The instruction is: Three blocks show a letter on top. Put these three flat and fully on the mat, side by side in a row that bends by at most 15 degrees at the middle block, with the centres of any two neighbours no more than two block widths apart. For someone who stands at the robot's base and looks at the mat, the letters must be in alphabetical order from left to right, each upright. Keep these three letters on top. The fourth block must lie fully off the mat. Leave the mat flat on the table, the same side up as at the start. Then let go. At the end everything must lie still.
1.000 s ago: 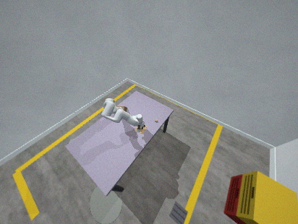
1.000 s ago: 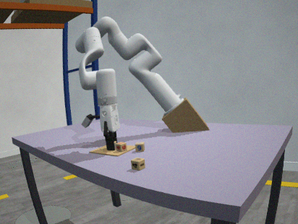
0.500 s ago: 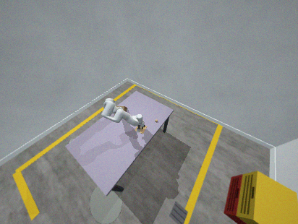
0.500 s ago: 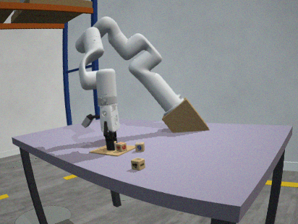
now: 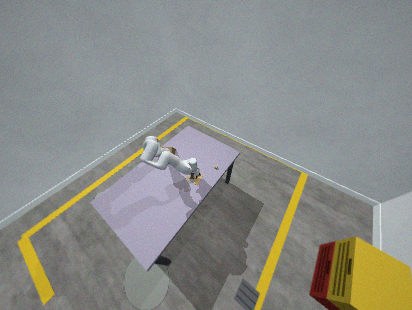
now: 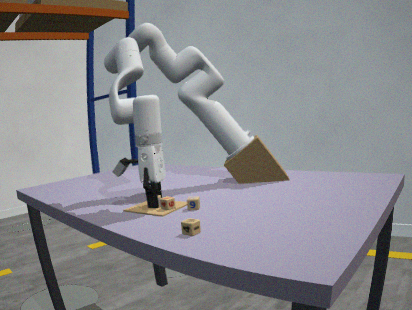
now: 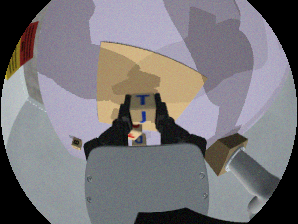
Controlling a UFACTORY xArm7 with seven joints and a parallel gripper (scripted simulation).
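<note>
Right now the tan mat is 20 mm below my hand.
</note>
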